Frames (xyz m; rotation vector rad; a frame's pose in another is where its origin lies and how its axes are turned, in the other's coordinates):
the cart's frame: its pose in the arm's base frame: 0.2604 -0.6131 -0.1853 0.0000 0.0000 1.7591
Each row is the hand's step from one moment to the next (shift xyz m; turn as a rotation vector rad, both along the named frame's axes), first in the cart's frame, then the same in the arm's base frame.
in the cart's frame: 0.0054 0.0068 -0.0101 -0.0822 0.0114 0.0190
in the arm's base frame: -0.0077 0.0040 -0.0101 0.0042 -0.0829 0.0190
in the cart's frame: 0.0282 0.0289 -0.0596 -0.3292 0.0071 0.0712
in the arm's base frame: -0.0337 0.0223 -0.0596 0.0546 -0.3247 0.0712
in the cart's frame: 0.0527 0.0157 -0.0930 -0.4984 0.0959 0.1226
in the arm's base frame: -0.0253 0.0488 -0.0930 -0.0009 -0.5075 0.1226
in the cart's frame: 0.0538 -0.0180 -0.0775 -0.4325 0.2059 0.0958
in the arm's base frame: 0.0076 0.0562 -0.0775 -0.1213 -0.4634 0.0958
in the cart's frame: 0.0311 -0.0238 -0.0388 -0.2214 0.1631 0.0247
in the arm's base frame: 0.0176 0.0350 -0.0388 -0.1188 -0.2480 0.0247
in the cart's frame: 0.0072 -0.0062 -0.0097 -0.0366 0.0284 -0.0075
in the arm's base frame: 0.0047 0.0082 -0.0097 -0.0210 -0.0413 -0.0075
